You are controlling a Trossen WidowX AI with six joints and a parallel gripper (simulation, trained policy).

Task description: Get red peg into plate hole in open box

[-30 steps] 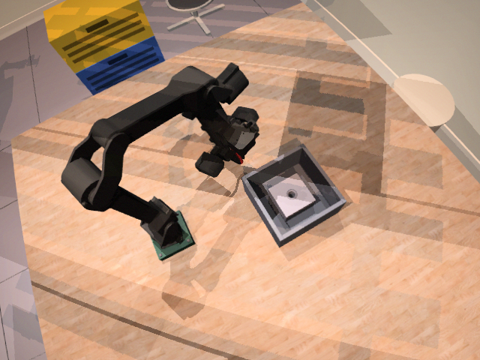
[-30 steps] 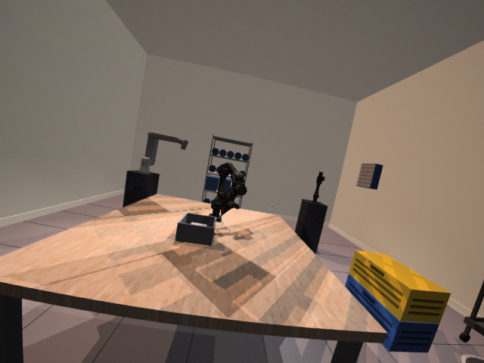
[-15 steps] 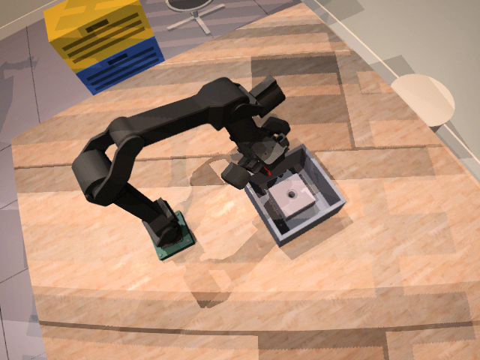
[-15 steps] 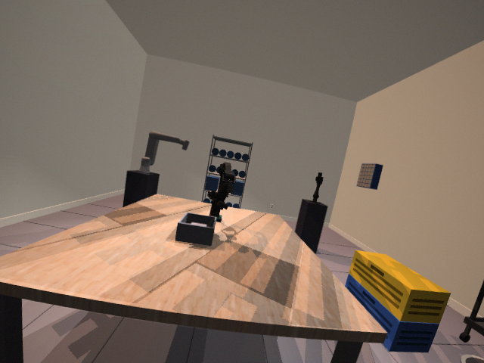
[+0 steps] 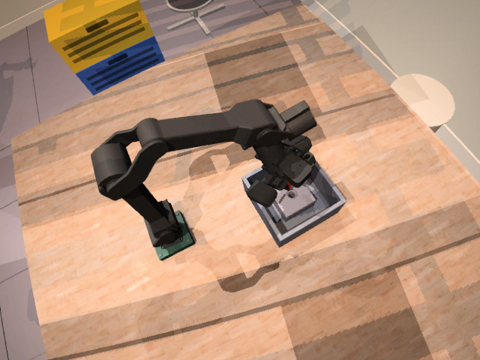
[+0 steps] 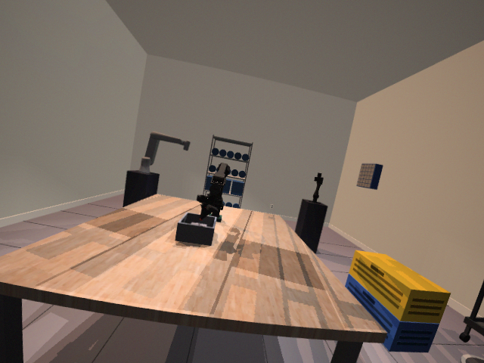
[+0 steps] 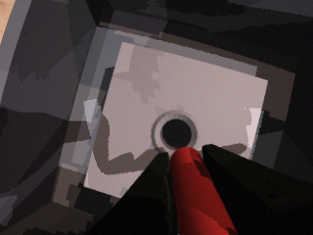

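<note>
The grey plate lies 6 cm below my gripper tip, 1 cm to the right of it and 1 cm ahead of it. Round my gripper tip: box: 7 cm below, 1 cm to the right, 1 cm ahead; red peg: 3 cm above, 1 cm to the left, 1 cm behind.
</note>
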